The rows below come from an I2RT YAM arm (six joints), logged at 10 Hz.
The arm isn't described. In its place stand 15 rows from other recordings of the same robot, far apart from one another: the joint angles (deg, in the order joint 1, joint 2, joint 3, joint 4, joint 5, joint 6), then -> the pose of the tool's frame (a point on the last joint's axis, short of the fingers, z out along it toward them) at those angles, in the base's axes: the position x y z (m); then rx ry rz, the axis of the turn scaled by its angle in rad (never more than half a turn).
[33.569 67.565 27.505 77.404 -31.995 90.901] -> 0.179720 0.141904 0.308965 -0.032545 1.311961 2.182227
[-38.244 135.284 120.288 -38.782 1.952 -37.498] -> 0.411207 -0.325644 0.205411 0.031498 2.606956 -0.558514
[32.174 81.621 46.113 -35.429 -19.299 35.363] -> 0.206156 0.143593 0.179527 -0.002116 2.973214 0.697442
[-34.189 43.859 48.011 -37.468 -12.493 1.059] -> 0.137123 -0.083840 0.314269 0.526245 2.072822 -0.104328
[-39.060 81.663 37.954 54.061 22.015 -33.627] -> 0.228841 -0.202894 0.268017 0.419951 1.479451 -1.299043
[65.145 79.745 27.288 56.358 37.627 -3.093] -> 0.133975 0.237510 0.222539 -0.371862 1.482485 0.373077
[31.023 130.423 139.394 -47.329 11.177 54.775] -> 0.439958 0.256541 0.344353 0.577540 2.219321 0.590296
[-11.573 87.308 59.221 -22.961 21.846 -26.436] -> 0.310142 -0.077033 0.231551 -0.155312 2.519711 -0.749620
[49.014 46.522 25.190 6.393 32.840 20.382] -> 0.138393 0.129847 0.245049 -0.049078 1.801466 0.342735
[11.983 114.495 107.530 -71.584 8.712 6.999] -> 0.393971 0.078107 0.276573 -0.104499 2.913117 -0.170808
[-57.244 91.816 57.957 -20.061 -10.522 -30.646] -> 0.183714 -0.273534 0.202598 0.509239 2.484953 -0.404965
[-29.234 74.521 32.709 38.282 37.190 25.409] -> 0.228867 -0.152747 0.243005 1.165017 1.170112 -0.578762
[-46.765 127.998 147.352 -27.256 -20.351 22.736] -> 0.351622 -0.355907 0.444582 0.741718 1.529728 -0.009587
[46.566 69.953 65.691 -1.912 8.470 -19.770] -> 0.201030 0.204704 0.391387 -0.825034 1.466289 0.228254
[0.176 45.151 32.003 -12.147 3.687 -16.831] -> 0.185071 -0.001721 0.256569 -0.257931 2.003620 -0.249621
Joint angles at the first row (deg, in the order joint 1, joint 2, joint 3, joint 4, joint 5, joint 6):
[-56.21, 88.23, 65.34, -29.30, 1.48, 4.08]
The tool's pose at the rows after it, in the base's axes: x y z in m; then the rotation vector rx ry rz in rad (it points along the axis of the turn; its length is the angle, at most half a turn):
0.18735 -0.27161 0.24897 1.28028 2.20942 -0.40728
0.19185 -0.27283 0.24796 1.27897 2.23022 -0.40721
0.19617 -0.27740 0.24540 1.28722 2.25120 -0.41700
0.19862 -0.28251 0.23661 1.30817 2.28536 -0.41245
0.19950 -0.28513 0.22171 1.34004 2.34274 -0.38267
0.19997 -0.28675 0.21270 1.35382 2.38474 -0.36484
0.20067 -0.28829 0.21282 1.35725 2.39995 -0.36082
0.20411 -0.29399 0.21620 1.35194 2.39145 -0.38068
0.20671 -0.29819 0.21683 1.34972 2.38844 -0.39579
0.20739 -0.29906 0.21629 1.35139 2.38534 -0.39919
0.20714 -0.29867 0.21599 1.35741 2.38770 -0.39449
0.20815 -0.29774 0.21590 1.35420 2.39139 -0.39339
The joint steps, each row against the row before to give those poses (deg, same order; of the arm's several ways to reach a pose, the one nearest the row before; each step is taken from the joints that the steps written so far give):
[1.05, 0.87, 0.79, -1.27, 0.80, 0.19]
[0.57, 1.09, 1.09, -0.94, 0.51, -0.08]
[0.24, 1.77, 1.49, -0.81, 0.89, -0.16]
[-0.11, 2.21, 0.83, -0.80, 0.53, -0.13]
[-0.13, 2.43, 0.06, -1.47, 0.02, -0.02]
[-0.08, 1.59, 0.22, -1.11, 0.04, -0.37]
[-0.05, 0.61, 0.90, -1.12, 0.09, -0.22]
[-0.02, 0.99, 1.79, -0.04, 0.55, -0.20]
[0.00, 0.89, 1.14, 0.13, 0.50, -0.15]
[0.02, 0.22, 0.11, 0.24, 0.13, 0.11]
[0.00, 0.02, 0.02, -0.33, -0.04, 0.20]
[0.22, 0.01, 0.00, -0.11, 0.04, 0.02]

